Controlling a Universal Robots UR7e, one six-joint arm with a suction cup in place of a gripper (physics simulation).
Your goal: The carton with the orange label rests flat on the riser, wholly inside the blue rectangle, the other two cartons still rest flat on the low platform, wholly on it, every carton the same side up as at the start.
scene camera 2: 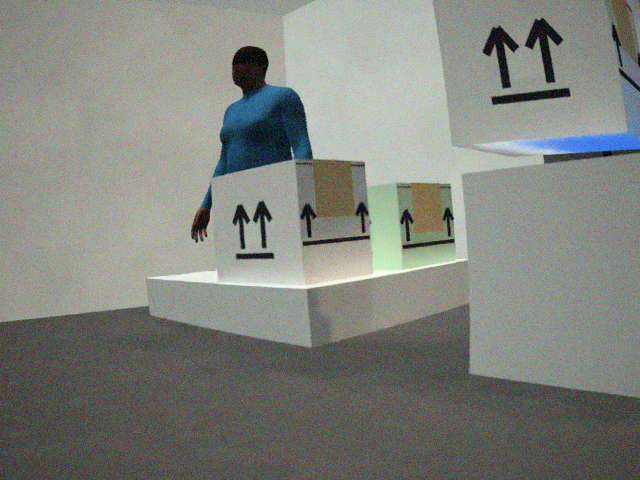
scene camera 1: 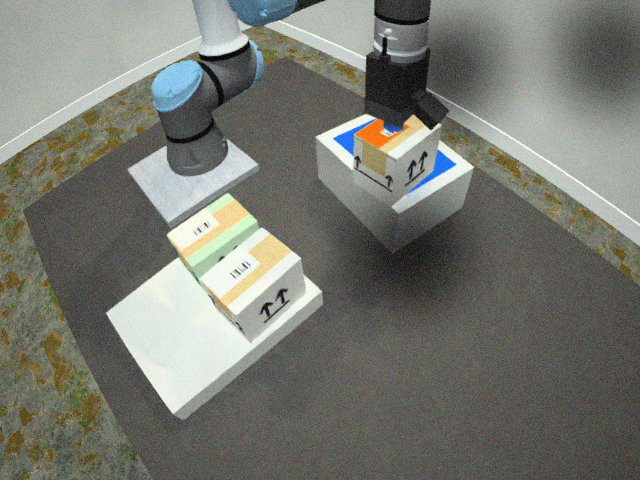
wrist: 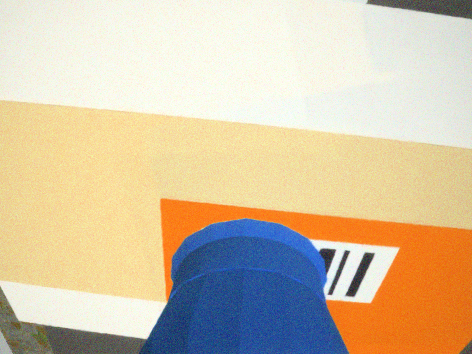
Labels:
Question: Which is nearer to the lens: the low platform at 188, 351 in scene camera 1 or the riser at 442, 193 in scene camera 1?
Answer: The low platform.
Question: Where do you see a riser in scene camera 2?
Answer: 546, 243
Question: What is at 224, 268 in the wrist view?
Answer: My suction cup.

